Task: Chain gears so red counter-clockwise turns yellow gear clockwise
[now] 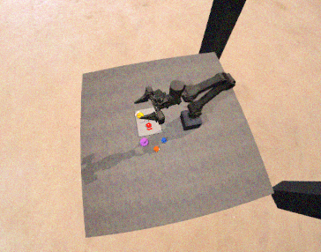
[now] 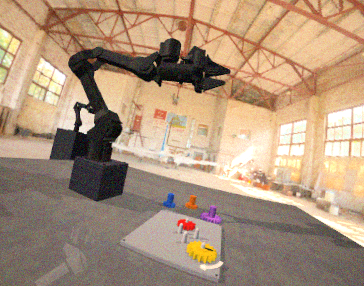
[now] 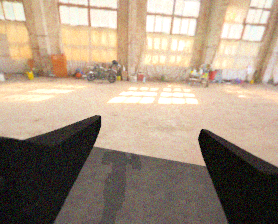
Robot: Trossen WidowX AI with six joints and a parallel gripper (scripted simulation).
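Right now my gripper tip is 41 cm above the orange gear, 12 cm to the right of it and 3 cm past it. Also, from my gripper tip: red gear 41 cm below, 6 cm to the right, 4 cm behind; purple gear 41 cm below, 5 cm to the left, 3 cm ahead; red arrow 42 cm below, 3 cm to the right, 3 cm behind.
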